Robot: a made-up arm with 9 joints.
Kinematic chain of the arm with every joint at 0, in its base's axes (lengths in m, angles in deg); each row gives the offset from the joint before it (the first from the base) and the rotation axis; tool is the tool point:
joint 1: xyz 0 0 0.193 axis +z
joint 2: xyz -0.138 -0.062 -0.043 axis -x
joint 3: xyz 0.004 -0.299 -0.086 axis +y
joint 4: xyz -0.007 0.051 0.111 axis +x
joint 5: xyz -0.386 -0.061 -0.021 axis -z
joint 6: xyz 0 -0.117 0.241 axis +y
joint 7: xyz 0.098 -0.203 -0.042 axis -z
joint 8: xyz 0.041 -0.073 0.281 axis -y
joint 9: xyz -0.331 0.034 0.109 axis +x
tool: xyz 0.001 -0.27 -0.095
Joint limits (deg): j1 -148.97..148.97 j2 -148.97..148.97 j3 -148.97..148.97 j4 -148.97..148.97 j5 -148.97..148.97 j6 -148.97..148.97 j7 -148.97..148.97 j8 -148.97..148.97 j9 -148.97..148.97
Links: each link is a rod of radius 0.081 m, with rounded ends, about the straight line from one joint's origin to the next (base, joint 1, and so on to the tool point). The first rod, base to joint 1, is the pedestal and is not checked.
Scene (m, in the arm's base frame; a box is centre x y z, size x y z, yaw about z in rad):
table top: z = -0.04
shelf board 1: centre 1.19 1 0.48 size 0.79 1.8 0.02 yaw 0.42
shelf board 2: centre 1.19 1 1.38 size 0.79 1.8 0.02 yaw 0.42
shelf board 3: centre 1.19 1 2.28 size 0.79 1.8 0.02 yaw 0.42
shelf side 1: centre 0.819 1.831 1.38 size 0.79 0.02 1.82 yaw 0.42
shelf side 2: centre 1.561 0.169 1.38 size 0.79 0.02 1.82 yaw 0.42
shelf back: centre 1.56 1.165 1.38 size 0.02 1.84 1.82 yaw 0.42
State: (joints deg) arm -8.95 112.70 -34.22 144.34 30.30 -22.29 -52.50 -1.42 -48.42
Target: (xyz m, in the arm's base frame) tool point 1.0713 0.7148 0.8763
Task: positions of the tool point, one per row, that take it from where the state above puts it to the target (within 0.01 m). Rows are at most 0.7 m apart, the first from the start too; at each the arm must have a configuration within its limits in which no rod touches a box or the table.
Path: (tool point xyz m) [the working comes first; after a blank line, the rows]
Joints at the target: -93.61 148.97 5.31 71.97 31.47 -23.54 -66.32 -32.81 -64.40
Straight joint move there: clear.

1: -0.7505 -0.7155 1.0920
2: -0.8058 -0.1694 1.3357
3: -0.5755 0.3906 1.4505
4: -0.0903 0.7943 1.4095
5: 0.5206 0.9136 1.2102
6: 1.0713 0.7148 0.8763

